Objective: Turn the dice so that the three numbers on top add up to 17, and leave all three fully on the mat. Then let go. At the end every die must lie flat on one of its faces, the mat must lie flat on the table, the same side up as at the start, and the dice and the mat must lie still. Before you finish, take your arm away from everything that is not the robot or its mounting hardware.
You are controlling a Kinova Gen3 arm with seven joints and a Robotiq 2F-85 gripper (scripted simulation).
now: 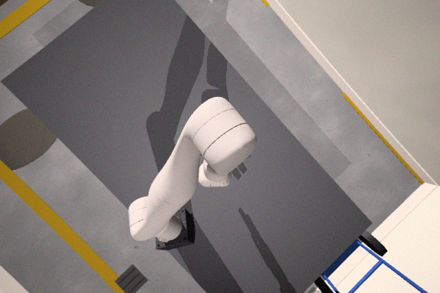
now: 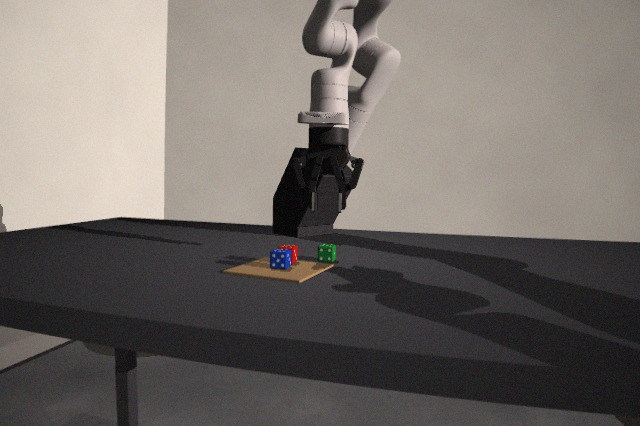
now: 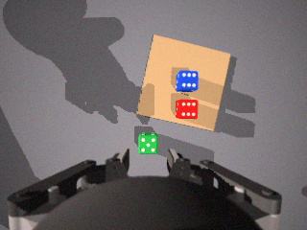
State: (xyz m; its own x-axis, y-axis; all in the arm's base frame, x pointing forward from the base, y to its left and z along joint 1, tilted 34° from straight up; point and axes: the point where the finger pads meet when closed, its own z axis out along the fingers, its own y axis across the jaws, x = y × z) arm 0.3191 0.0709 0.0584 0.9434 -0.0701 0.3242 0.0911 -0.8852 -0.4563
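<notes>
Right now my hand is 10 cm above the green die. From my hand the other things lie so: red die 9 cm below, 6 cm to the right, 6 cm ahead; then tan mat 11 cm below, 11 cm ahead, 5 cm to the right; then blue die 11 cm ahead, 9 cm below, 5 cm to the right.
</notes>
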